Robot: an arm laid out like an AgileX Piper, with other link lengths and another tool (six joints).
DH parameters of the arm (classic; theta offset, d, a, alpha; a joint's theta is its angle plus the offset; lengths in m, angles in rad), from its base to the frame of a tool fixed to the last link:
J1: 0 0.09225 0 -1.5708
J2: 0.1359 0 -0.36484 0
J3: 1.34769 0 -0.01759 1.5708
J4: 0 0.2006 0 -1.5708
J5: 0 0 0 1.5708
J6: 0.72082 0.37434 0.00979 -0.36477
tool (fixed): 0 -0.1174 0 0
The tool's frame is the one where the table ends.
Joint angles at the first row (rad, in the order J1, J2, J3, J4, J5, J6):
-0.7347, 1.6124, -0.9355, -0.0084, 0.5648, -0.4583
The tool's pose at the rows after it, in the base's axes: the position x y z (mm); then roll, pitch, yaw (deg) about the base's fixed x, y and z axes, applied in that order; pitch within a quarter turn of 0, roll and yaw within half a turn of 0:
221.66 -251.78 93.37 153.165 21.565 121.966
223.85 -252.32 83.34 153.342 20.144 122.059
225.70 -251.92 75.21 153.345 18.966 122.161
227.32 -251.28 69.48 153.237 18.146 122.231
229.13 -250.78 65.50 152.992 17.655 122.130
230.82 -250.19 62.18 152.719 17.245 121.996
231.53 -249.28 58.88 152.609 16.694 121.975
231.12 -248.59 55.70 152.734 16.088 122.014
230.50 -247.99 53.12 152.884 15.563 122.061
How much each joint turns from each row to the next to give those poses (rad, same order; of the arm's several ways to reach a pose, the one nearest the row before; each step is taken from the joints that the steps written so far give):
0.0000, 0.0386, -0.0051, 0.0066, -0.0069, -0.0027
0.0001, 0.0322, -0.0016, 0.0074, -0.0059, -0.0053
-0.0001, 0.0249, -0.0005, 0.0112, -0.0046, -0.0094
0.0000, 0.0173, -0.0001, 0.0115, -0.0038, -0.0097
0.0001, 0.0123, -0.0002, 0.0115, -0.0049, -0.0074
-0.0001, 0.0101, -0.0001, 0.0115, -0.0042, -0.0072
0.0000, 0.0095, -0.0001, 0.0084, -0.0005, -0.0060
0.0000, 0.0090, 0.0000, 0.0015, 0.0018, -0.0011
0.0001, 0.0073, 0.0001, 0.0000, 0.0022, 0.0000

